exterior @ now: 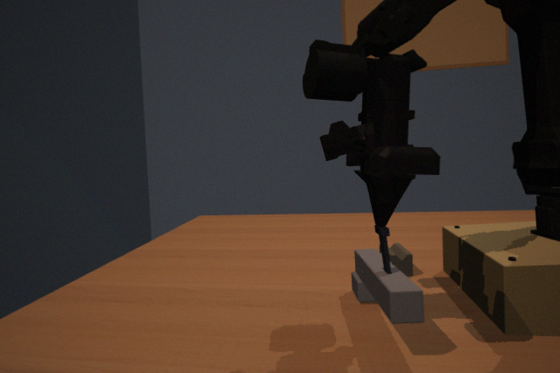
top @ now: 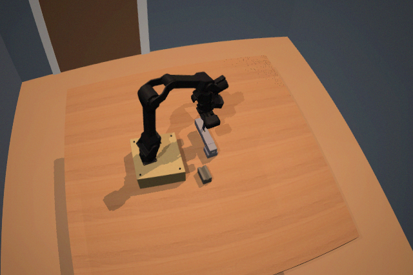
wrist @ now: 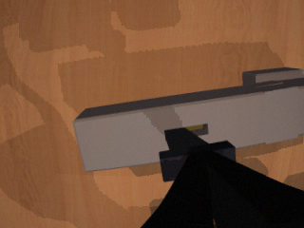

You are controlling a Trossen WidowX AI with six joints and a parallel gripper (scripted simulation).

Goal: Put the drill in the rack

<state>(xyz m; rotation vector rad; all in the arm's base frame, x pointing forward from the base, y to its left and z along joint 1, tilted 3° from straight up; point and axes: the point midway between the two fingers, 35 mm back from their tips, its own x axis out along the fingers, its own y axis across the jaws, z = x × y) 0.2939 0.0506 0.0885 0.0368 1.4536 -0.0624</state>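
My gripper tip is 30 mm above the dark key. Round my gripper tip: rack: 190 mm to the right, 110 mm below, 90 mm behind; drill: 80 mm below, 50 mm to the right, 10 mm behind; grey housing: 90 mm below, 30 mm to the right, 10 mm behind.
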